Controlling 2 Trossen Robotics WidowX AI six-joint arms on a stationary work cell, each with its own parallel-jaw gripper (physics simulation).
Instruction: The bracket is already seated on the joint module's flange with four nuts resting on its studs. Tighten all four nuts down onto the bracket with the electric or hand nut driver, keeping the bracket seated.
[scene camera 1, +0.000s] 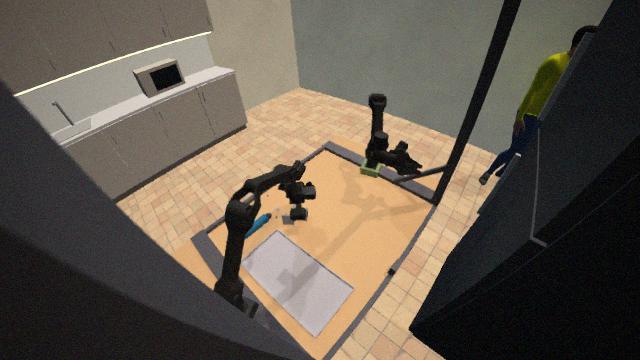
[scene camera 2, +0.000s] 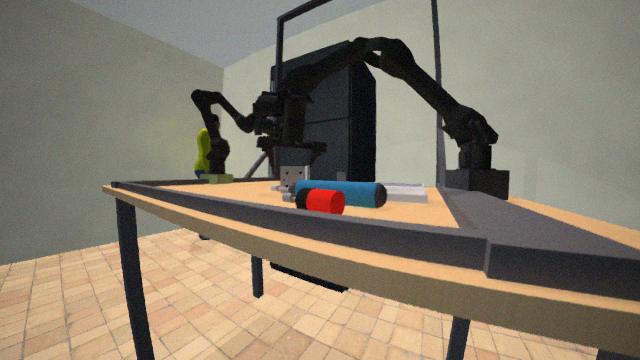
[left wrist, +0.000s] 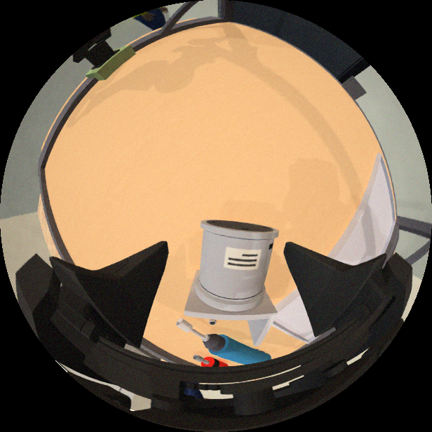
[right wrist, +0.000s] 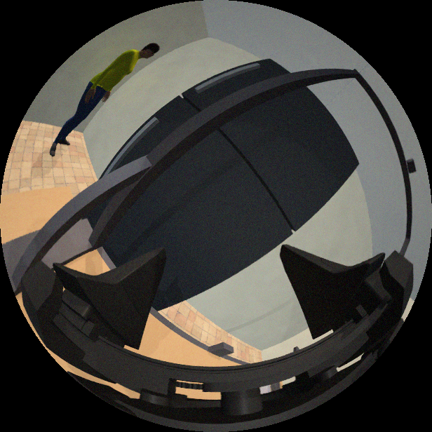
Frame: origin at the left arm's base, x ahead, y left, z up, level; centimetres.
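Seen in the pictures: left gripper, fingertip midpoint: (scene camera 2: 289, 174); right gripper, fingertip midpoint: (scene camera 1: 421, 170).
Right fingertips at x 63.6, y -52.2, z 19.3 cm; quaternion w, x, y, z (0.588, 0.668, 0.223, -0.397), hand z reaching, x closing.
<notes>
Offsets run from my right fingertips to a thing's top centre. "*": to the spot under its first point.
The grey cylindrical joint module (left wrist: 235, 292) shows between the spread fingers in the left wrist view, its dark end away from the square bracket plate @(dz -18.8, dx -18.5, dy +52.1 cm) (left wrist: 195, 301) (scene camera 2: 295, 176) (scene camera 1: 288, 220). The nuts on the studs cannot be made out; a small dark round part (left wrist: 212, 322) shows beside the plate. A blue driver @(* dz -22.9, dx -28.2, dy +63.3 cm) (scene camera 1: 258, 225) (scene camera 2: 345, 193) (left wrist: 240, 349) and a red driver @(dz -22.6, dx -25.6, dy +73.5 cm) (scene camera 2: 326, 201) (left wrist: 212, 362) lie near the bracket. My left gripper (scene camera 1: 299, 214) (scene camera 2: 292, 149) (left wrist: 228, 248) is open and empty over the module. My right gripper (right wrist: 224, 253) (scene camera 1: 419, 167) is open and empty, far from the parts.
A pale tray @(dz -24.5, dx -44.2, dy +40.0 cm) (scene camera 1: 267, 250) (scene camera 2: 407, 194) (left wrist: 376, 215) lies beside the module. A green block @(dz -22.0, dx +24.7, dy +21.3 cm) (scene camera 1: 370, 171) (scene camera 2: 217, 178) (left wrist: 111, 63) sits at the right arm's base. Dark rails border the table. A person in yellow (scene camera 1: 545, 85) (right wrist: 117, 70) stands beyond the table.
</notes>
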